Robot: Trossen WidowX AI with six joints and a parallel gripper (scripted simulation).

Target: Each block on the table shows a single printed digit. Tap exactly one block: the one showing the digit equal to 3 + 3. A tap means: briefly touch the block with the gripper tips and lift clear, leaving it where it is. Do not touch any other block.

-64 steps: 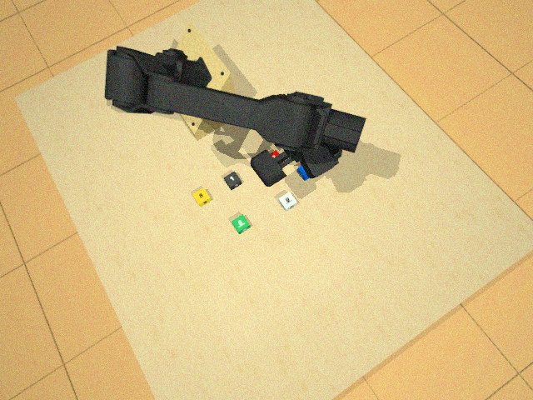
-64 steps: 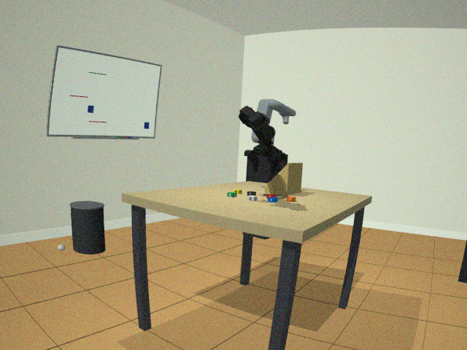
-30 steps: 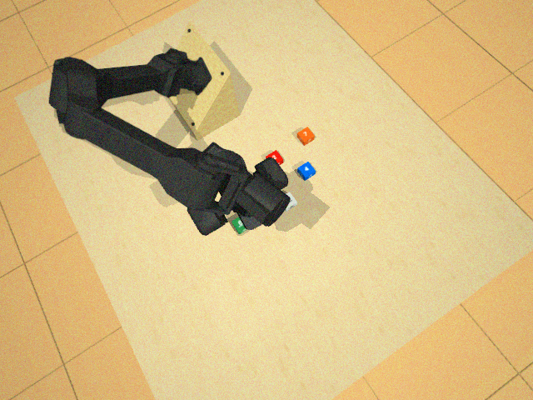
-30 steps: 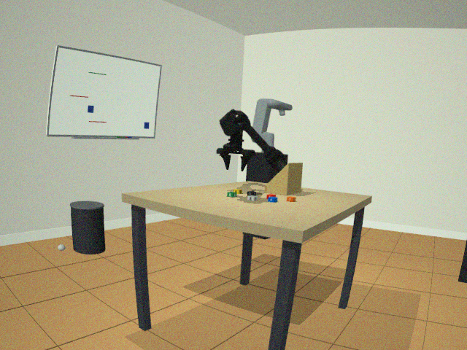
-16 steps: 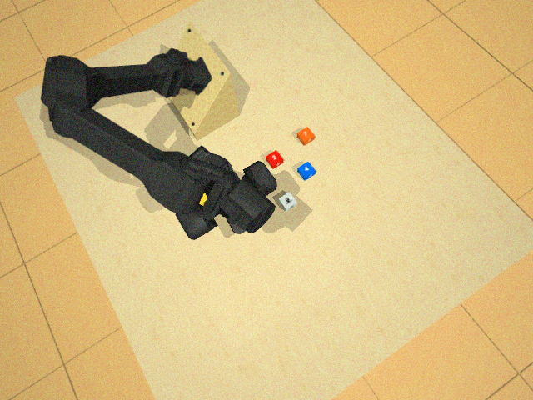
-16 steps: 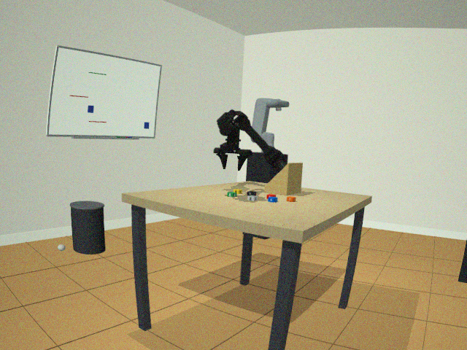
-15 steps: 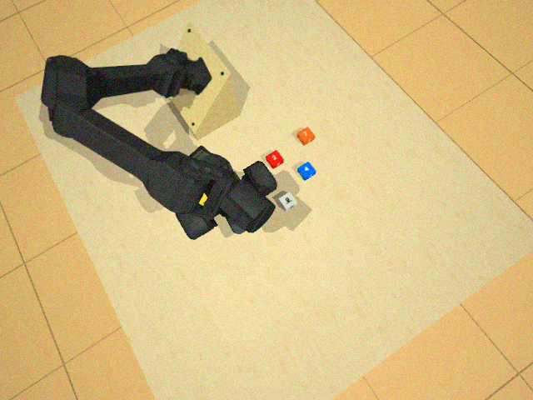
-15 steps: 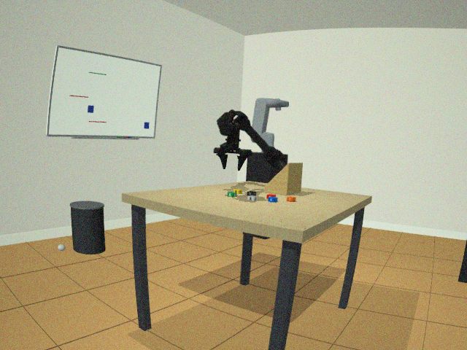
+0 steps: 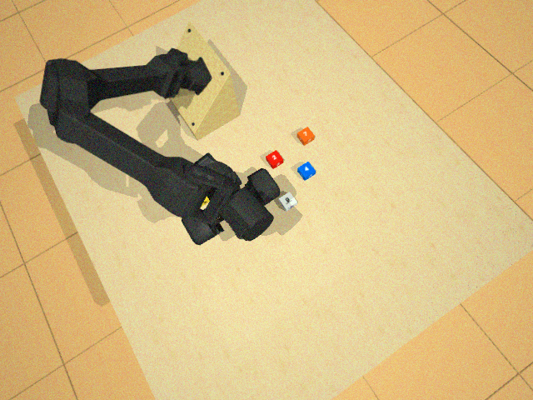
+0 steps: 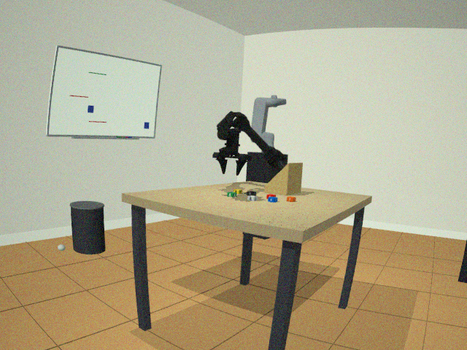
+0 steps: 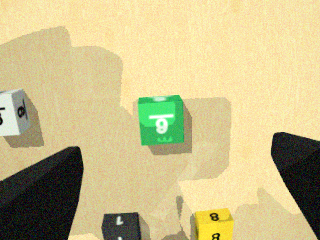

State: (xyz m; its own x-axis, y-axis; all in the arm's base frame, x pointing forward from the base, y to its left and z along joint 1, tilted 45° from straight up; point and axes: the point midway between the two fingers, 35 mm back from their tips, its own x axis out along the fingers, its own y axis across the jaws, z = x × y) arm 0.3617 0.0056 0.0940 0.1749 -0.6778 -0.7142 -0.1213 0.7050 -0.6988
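Right now the green block is 9 cm below my gripper tip and 2 cm behind it. From my gripper tip the other things lie so: black block 13 cm behind, 9 cm below, 3 cm to the left; then yellow block 12 cm behind, 9 cm below, 6 cm to the right; then white block 13 cm to the left, 9 cm below, 2 cm behind.
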